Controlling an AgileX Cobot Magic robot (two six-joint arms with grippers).
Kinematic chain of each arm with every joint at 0, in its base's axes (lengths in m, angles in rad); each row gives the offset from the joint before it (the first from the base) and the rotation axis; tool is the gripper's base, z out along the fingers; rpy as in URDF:
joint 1: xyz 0 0 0.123 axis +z
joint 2: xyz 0 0 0 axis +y
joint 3: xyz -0.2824 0 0.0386 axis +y
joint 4: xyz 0.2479 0 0.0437 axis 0.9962 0 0.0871
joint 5: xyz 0 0 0 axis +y
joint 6: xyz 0.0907 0 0.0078 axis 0.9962 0 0.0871
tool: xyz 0 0 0 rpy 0 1.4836 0
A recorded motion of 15 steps. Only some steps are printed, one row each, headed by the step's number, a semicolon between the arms.
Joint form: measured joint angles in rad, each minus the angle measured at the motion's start. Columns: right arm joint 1, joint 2, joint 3, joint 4, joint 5, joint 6; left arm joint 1, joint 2, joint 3, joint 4, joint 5, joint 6.
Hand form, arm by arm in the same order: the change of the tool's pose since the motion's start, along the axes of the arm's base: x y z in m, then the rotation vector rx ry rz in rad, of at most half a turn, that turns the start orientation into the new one. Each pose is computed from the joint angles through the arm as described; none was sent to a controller.
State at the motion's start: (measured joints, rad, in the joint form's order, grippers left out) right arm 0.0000 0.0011 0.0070 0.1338 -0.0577 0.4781; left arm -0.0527 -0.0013 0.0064 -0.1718 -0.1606 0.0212
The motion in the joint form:
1: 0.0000 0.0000 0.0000 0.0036 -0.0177 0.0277; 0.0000 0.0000 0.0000 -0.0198 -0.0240 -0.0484
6: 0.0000 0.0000 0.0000 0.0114 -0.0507 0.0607; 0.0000 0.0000 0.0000 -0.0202 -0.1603 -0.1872
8: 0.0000 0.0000 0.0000 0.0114 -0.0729 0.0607; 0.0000 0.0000 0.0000 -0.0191 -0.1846 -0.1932
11: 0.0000 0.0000 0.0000 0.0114 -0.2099 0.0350; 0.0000 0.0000 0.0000 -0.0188 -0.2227 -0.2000
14: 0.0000 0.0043 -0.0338 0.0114 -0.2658 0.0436; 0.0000 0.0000 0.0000 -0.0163 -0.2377 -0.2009
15: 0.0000 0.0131 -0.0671 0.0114 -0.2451 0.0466; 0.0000 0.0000 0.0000 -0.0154 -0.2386 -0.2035
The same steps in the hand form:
1: -0.0002 -0.0002 0.0016 0.0312 -0.0178 0.0019; -0.0005 0.0007 0.0020 -0.0682 -0.0215 -0.0094
6: -0.0007 -0.0007 0.0045 0.0718 -0.0509 0.0036; -0.0044 0.0032 0.0135 -0.2087 -0.1546 -0.0316
8: -0.0011 -0.0010 0.0065 0.0720 -0.0730 0.0012; -0.0053 0.0036 0.0155 -0.2142 -0.1788 -0.0313
11: -0.0045 -0.0028 0.0183 0.0477 -0.2086 -0.0199; -0.0067 0.0043 0.0186 -0.2217 -0.2167 -0.0303
14: -0.0086 -0.0035 0.0340 0.0568 -0.2938 -0.0236; -0.0073 0.0045 0.0198 -0.2206 -0.2318 -0.0294
15: -0.0097 -0.0032 0.0428 0.0598 -0.2978 -0.0196; -0.0074 0.0045 0.0199 -0.2222 -0.2327 -0.0303

